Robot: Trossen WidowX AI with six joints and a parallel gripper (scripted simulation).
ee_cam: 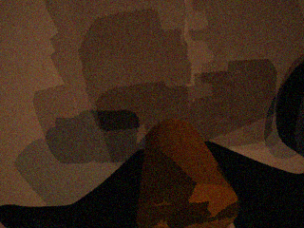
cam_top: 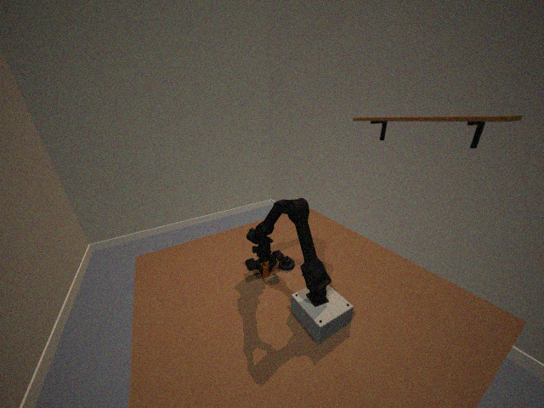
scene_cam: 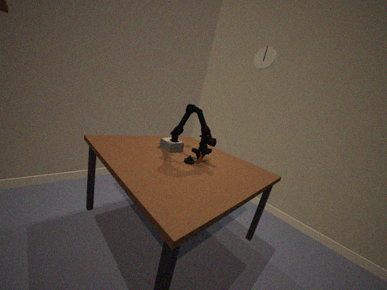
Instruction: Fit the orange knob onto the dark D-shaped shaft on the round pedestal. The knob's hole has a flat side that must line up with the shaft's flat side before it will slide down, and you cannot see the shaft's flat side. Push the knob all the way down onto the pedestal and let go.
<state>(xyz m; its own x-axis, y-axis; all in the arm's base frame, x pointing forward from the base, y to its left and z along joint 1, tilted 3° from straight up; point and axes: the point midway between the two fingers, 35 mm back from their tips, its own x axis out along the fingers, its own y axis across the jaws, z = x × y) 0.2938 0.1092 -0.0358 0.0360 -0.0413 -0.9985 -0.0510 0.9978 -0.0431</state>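
The round pedestal lies 2 cm ahead of my gripper tip, 13 cm to the right of it and 2 cm above it. Also, from my gripper tip: orange knob: 2 cm above.
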